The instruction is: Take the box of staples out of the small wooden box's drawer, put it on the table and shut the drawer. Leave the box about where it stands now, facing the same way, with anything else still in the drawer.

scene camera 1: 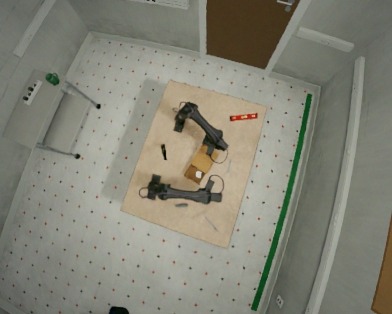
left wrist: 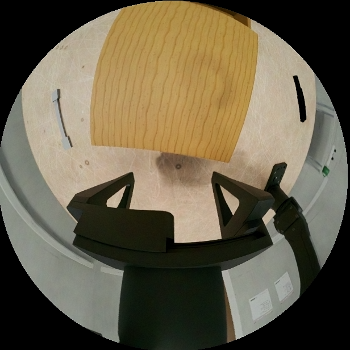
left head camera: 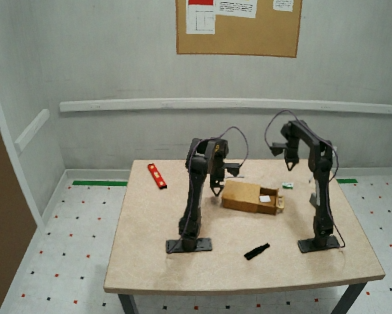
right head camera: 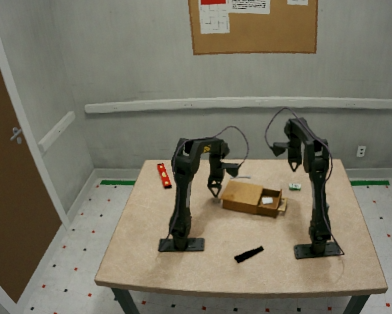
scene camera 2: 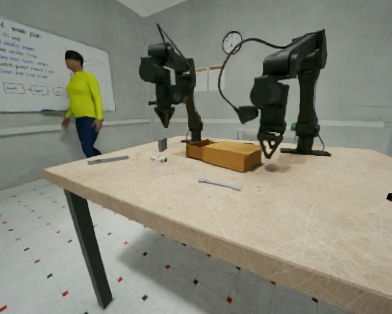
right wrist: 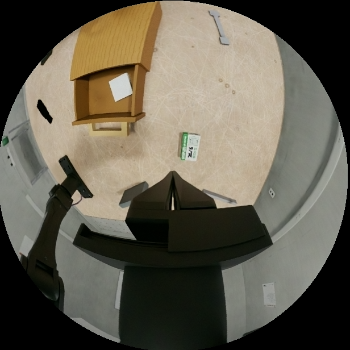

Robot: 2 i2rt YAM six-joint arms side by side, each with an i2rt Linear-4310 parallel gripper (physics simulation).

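Seen in the pictures: left gripper, between the fingertips: (left head camera: 216, 191) (right head camera: 217, 191) (scene camera 2: 269, 153); right gripper, between the fingertips: (left head camera: 289, 171) (right head camera: 293, 171) (scene camera 2: 165, 128); left arm's base, origin of its link: (scene camera 1: 180, 120) (left head camera: 189, 246) (right head camera: 181, 245) (scene camera 2: 303, 152); right arm's base, origin of its link: (left head camera: 318, 244) (right head camera: 316, 250).
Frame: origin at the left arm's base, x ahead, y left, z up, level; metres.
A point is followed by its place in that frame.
Note:
The small wooden box (left head camera: 241, 192) @(x 0.264, y -0.276, z 0.065 m) (right head camera: 242, 194) @(x 0.255, y -0.278, z 0.066 m) (scene camera 1: 204, 158) @(x 0.271, y -0.276, z 0.065 m) (scene camera 2: 232, 152) @(x 0.354, y -0.270, z 0.062 m) (left wrist: 175, 80) (right wrist: 117, 37) stands on the table with its drawer (left head camera: 267, 205) @(x 0.166, y -0.386, z 0.056 m) (right head camera: 270, 206) @(x 0.216, y -0.413, z 0.013 m) (scene camera 2: 195, 150) @(x 0.292, y -0.429, z 0.041 m) (right wrist: 102, 102) pulled open. A white square item (left head camera: 265, 198) @(x 0.256, y -0.405, z 0.020 m) (right head camera: 267, 200) @(x 0.252, y -0.402, z 0.021 m) (scene camera 1: 198, 174) @(x 0.254, y -0.403, z 0.021 m) (right wrist: 121, 87) lies in the drawer. The green and white box of staples (left head camera: 287, 185) @(x 0.350, y -0.557, z 0.016 m) (right head camera: 295, 187) @(x 0.344, y -0.562, z 0.016 m) (scene camera 2: 159, 159) @(x 0.377, y -0.544, z 0.014 m) (right wrist: 190, 146) lies on the table, apart from the drawer. My left gripper (left head camera: 216, 191) @(x 0.298, y -0.158, z 0.055 m) (scene camera 2: 270, 154) @(x 0.298, y -0.158, z 0.055 m) (left wrist: 172, 175) is open and empty beside the box's closed end. My right gripper (left head camera: 290, 168) @(x 0.329, y -0.539, z 0.131 m) (scene camera 2: 166, 124) @(x 0.329, y -0.539, z 0.131 m) (right wrist: 172, 175) is shut and empty, raised above the table.
A red level (left head camera: 157, 176) @(x 0.502, y 0.142, z 0.009 m) (right head camera: 164, 175) @(x 0.504, y 0.142, z 0.012 m) (scene camera 1: 244, 117) @(x 0.514, y 0.144, z 0.011 m) lies at the back left of the table. A black object (left head camera: 257, 251) @(x -0.071, y -0.288, z 0.012 m) (right head camera: 249, 254) @(x -0.070, y -0.291, z 0.012 m) lies near the front. A grey wrench-like bar (scene camera 2: 220, 184) @(x 0.478, y -0.274, z 0.004 m) (left wrist: 61, 120) lies behind the box. Another grey bar (scene camera 2: 108, 160) @(x 0.446, y -0.747, z 0.007 m) and a grey block (scene camera 2: 162, 144) @(x 0.212, y -0.646, z 0.035 m) (right wrist: 133, 194) are near the right arm.

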